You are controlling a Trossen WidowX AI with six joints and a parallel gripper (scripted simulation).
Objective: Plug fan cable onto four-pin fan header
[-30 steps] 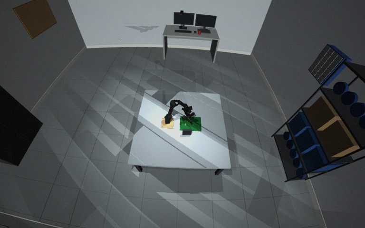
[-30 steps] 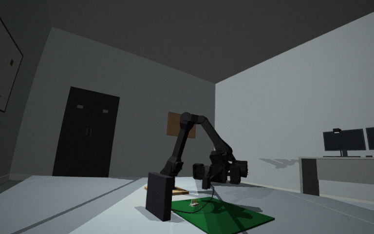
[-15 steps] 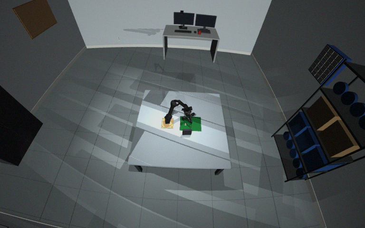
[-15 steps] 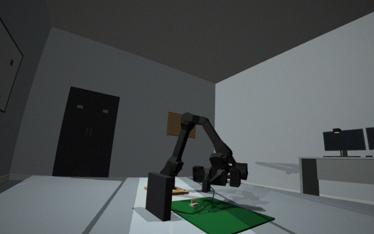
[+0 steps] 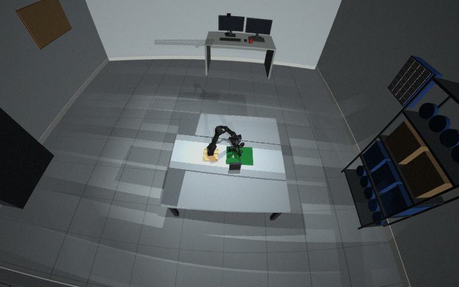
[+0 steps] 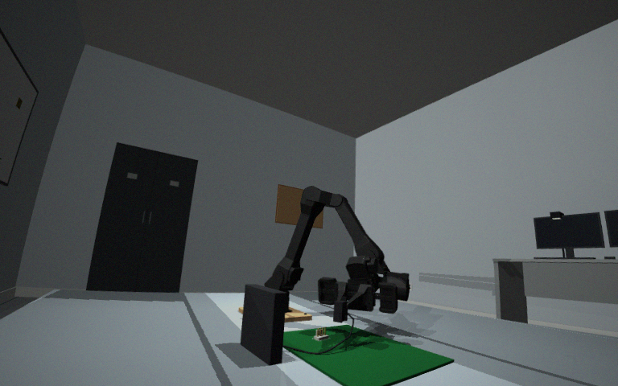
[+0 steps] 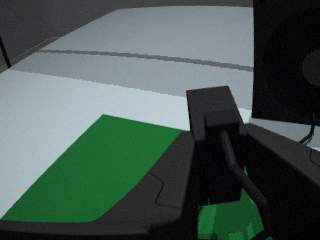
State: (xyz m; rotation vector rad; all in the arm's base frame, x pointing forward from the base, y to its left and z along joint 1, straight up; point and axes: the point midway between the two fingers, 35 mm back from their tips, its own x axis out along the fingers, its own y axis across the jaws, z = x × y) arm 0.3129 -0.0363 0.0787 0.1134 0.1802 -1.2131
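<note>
My gripper tip is 100 mm above the green board, 30 mm to the right of it and 10 mm short of it. The rest, counted from my gripper tip: black fan plug: 10 mm below; then black fan: 140 mm to the right, 70 mm behind, 30 mm below; then four-pin header: 90 mm below, 70 mm behind, 10 mm to the left.
</note>
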